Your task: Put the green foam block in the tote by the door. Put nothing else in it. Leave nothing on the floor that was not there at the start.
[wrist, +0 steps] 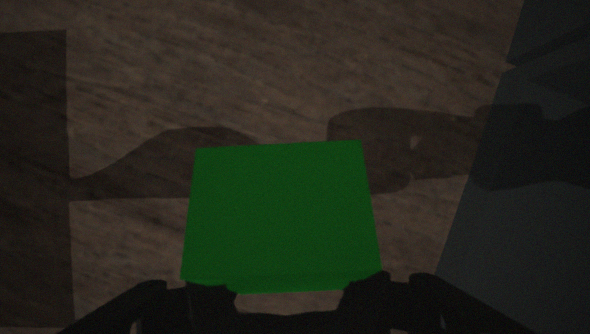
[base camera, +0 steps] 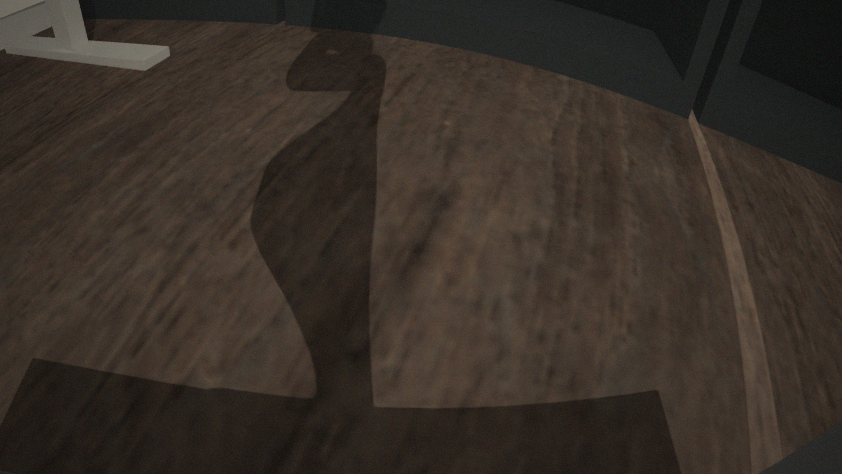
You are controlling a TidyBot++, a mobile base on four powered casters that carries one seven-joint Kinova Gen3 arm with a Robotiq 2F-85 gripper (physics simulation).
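Frame: origin at the arm's base, x ahead, y left, z up, level; centimetres.
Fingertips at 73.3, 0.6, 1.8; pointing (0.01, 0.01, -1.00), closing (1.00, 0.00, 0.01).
Note:
Pixels of each thing's middle, then the offset from my fingertips to it, as dx, dy, dz. "spot": a spot on its surface instead. Level surfaces: height alone.
- green foam block, body centre: (wrist: 286, 235) -0.1, +2.4, +2.7
- wood floor, its level: dz -41.4
- white leg with a flat foot, surface spot: (base camera: 111, 54) spot: +27.7, +62.4, -38.9
The green foam block (wrist: 281, 215) fills the lower middle of the wrist view. My gripper (wrist: 289, 265) is shut on it, with one dark finger at each side of its lower edge. The block is held above the brown wood floor, and the floor below it is partly hidden by it. The gripper and the block do not show in the base camera view. The tote by the door does not show in either view.
A dark grey wall or panel (base camera: 494, 41) (wrist: 520, 240) borders the wood floor (base camera: 500, 264) (wrist: 200, 75). A white leg with a flat foot (base camera: 111, 54) stands at the upper left. A light strip (base camera: 739, 276) crosses the floor at the right. Arm and base shadows lie on the floor.

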